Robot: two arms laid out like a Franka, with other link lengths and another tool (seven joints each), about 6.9 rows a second.
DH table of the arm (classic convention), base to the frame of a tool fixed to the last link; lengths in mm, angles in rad. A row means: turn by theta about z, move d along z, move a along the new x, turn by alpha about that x. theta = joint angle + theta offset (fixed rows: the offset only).
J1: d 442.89, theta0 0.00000, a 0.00, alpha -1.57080
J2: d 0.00, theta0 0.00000, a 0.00, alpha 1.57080
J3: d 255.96, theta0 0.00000, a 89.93, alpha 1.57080
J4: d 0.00, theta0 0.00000, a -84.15, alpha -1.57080
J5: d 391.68, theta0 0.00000, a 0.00, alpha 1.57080
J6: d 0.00, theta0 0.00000, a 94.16, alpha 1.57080
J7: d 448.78, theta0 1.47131, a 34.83, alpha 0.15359
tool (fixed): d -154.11, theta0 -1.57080, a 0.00, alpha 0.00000
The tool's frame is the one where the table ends.
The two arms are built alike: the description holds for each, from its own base.
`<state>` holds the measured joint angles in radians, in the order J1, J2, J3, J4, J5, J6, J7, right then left.
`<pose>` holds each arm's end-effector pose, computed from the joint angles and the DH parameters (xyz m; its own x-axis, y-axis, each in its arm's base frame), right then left.
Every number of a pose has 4 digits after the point.
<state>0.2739 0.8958 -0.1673 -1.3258 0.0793 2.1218 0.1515 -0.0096 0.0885 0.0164 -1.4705 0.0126 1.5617 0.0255</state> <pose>0.6606 0.0461 0.0687 0.9949 0.0738 0.0687 0.0689 -0.9951 0.0713 0.5771 -0.0289 0.4819 0.9846 0.0776 0.1567 0.0808 -0.9966 -0.0138</pose>
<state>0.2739 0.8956 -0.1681 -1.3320 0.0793 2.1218 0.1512 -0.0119 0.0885 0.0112 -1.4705 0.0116 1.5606 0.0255</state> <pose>0.6579 0.0448 0.0664 0.9954 0.0729 0.0629 0.0683 -0.9950 0.0724 0.5765 -0.0335 0.4819 0.9853 0.0705 0.1555 0.0733 -0.9972 -0.0124</pose>
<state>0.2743 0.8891 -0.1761 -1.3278 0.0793 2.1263 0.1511 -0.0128 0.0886 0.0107 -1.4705 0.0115 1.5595 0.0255</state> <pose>0.6644 0.0408 0.0734 0.9944 0.0695 0.0791 0.0634 -0.9950 0.0765 0.5762 -0.0343 0.4817 0.9856 0.0692 0.1543 0.0719 -0.9973 -0.0124</pose>
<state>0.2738 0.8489 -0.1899 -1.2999 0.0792 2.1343 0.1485 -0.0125 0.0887 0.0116 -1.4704 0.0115 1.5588 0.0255</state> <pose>0.6940 0.0385 0.1138 0.9856 0.0665 0.1554 0.0554 -0.9956 0.0752 0.5760 -0.0336 0.4817 0.9856 0.0703 0.1536 0.0731 -0.9972 -0.0125</pose>
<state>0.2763 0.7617 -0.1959 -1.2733 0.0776 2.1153 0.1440 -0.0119 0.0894 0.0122 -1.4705 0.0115 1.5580 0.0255</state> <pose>0.7244 0.0452 0.1858 0.9667 0.0684 0.2467 0.0550 -0.9966 0.0607 0.5758 -0.0329 0.4812 0.9858 0.0715 0.1520 0.0743 -0.9972 -0.0127</pose>
